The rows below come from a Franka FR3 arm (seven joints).
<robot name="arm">
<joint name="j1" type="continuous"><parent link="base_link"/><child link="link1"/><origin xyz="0 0 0.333"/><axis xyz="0 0 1"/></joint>
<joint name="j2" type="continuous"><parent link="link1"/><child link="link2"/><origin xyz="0 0 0"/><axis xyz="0 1 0"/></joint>
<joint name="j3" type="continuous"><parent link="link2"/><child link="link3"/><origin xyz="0 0 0.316"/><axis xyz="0 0 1"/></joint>
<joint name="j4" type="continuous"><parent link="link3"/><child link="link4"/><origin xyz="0.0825 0 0"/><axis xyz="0 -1 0"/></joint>
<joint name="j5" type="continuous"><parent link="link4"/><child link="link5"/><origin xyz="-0.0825 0 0.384"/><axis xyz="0 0 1"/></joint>
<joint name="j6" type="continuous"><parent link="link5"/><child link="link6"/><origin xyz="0 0 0"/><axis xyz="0 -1 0"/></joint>
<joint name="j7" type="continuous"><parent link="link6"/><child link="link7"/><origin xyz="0.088 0 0"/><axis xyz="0 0 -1"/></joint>
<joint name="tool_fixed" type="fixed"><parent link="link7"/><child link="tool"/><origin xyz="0 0 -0.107" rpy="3.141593 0 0"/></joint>
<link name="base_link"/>
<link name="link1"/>
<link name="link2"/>
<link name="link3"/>
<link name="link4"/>
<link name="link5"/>
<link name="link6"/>
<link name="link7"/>
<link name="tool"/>
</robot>
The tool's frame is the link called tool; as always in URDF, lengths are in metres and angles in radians. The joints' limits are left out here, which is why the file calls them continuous.
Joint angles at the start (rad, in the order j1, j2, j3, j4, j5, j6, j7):
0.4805 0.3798 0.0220 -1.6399 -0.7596 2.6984 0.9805
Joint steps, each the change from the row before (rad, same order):
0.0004 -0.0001 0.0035 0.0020 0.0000 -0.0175 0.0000
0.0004 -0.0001 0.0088 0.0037 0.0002 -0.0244 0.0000
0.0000 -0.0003 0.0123 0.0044 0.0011 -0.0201 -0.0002
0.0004 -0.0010 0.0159 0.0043 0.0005 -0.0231 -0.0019
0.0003 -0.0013 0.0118 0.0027 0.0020 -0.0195 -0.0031
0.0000 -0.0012 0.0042 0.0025 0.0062 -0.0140 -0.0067
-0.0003 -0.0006 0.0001 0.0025 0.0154 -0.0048 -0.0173
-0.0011 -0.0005 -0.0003 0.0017 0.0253 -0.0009 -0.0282
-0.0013 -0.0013 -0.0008 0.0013 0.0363 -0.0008 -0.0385
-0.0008 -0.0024 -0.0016 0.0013 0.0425 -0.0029 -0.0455
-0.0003 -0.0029 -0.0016 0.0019 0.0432 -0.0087 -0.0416
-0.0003 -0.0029 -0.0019 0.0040 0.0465 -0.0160 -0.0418
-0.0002 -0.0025 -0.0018 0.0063 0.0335 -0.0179 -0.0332
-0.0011 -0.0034 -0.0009 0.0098 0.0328 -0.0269 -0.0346
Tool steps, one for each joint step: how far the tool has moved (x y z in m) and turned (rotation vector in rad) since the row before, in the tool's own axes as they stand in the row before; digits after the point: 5 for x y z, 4 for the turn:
-0.00073 -0.00070 0.00017 -0.0105 -0.0083 -0.0010
-0.00125 -0.00304 -0.00080 -0.0109 -0.0113 -0.0023
-0.00110 -0.00503 -0.00222 -0.0040 -0.0089 -0.0026
-0.00178 -0.00686 -0.00332 -0.0029 -0.0101 -0.0065
-0.00146 -0.00477 -0.00253 -0.0037 -0.0094 -0.0052
0.00014 -0.00092 -0.00114 -0.0050 -0.0077 -0.0020
0.00133 0.00070 -0.00059 0.0015 -0.0067 -0.0030
0.00152 0.00119 -0.00037 0.0069 -0.0095 -0.0052
0.00191 0.00177 -0.00060 0.0105 -0.0134 -0.0058
0.00224 0.00223 -0.00107 0.0117 -0.0157 -0.0073
0.00206 0.00238 -0.00122 0.0093 -0.0185 -0.0030
0.00232 0.00302 -0.00126 0.0072 -0.0229 -0.0001
0.00264 0.00273 -0.00173 0.0027 -0.0178 -0.0022
0.00343 0.00332 -0.00280 -0.0006 -0.0207 -0.0032

